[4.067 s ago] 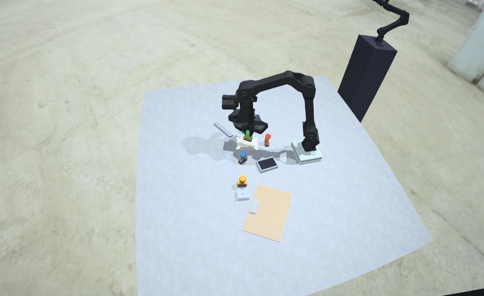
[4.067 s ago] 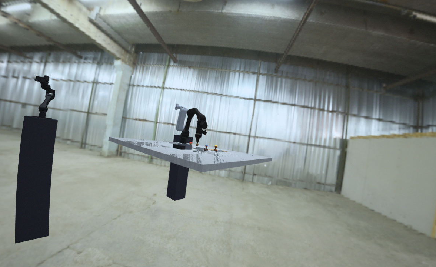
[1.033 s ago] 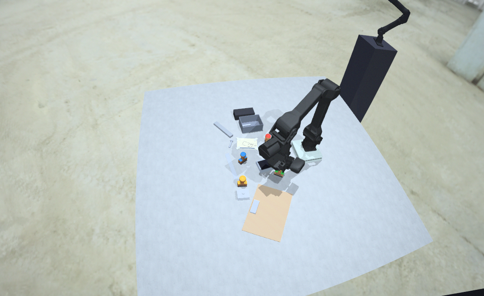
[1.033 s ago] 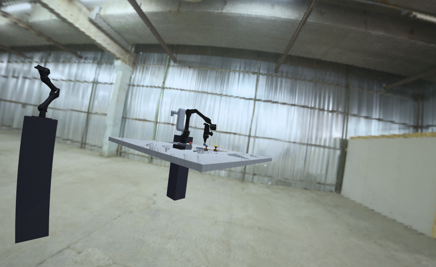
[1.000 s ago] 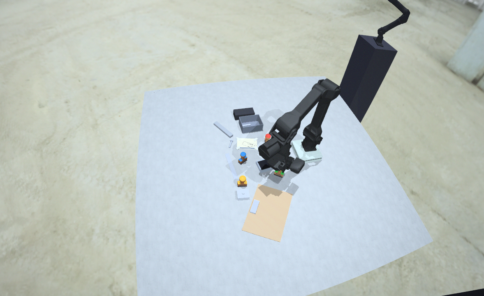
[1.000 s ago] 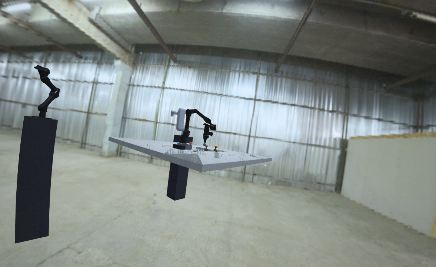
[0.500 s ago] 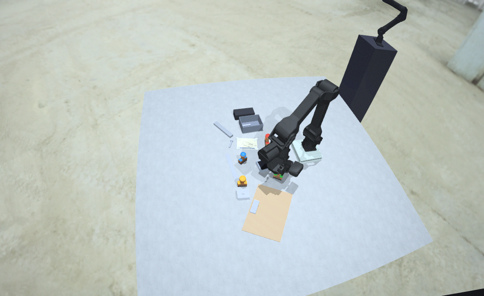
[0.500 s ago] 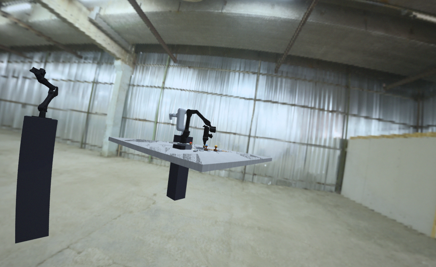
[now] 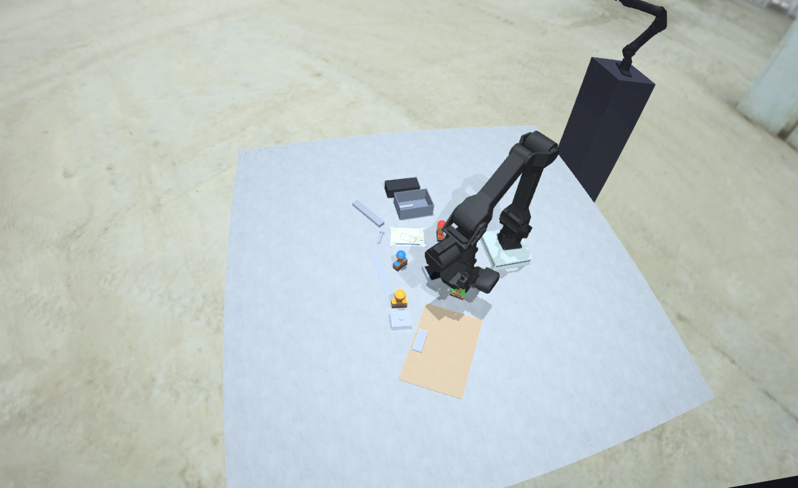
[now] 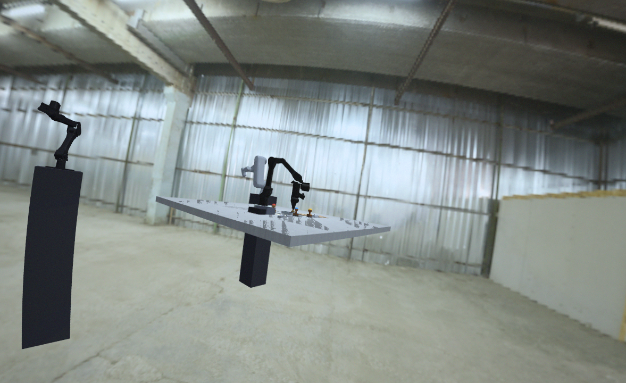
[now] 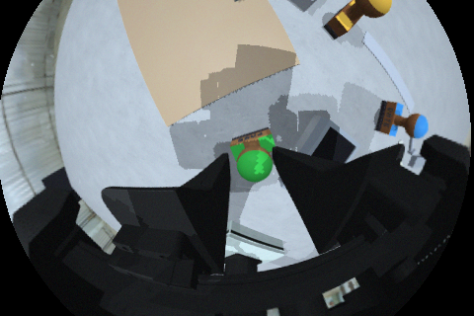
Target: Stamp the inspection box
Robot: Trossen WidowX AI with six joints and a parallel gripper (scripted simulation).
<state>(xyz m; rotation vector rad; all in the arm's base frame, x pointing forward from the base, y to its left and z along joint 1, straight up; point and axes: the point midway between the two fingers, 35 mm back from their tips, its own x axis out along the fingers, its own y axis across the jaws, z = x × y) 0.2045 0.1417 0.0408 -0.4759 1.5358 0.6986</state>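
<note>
The green-knobbed stamp lies 2 cm below my gripper tip. Round my gripper tip: white block 17 cm ahead, 6 cm to the left, 2 cm below; then ink pad 8 cm to the right, 3 cm below, 3 cm ahead; then yellow-knobbed stamp 17 cm ahead, 2 cm below.
</note>
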